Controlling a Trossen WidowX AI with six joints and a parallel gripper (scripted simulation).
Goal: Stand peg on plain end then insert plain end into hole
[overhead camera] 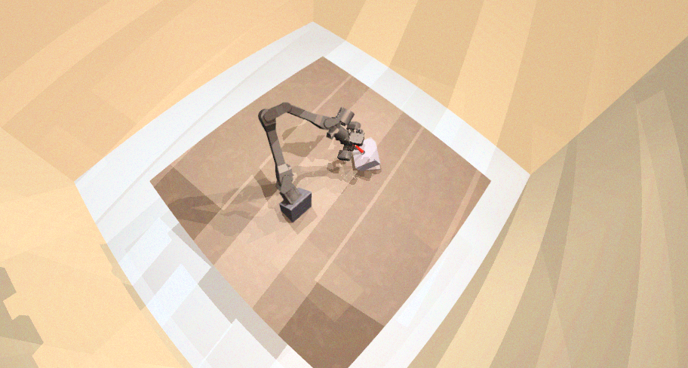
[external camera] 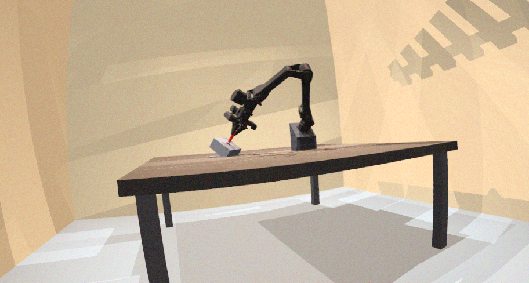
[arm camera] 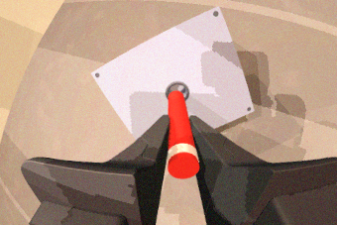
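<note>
Now: the red peg 10 mm behind my gripper tip, 10 mm to the left of it and 10 mm above it. Also, from my gripper tip: grey sloped panel: 30 mm ahead, 40 mm to the right, 60 mm below.
</note>
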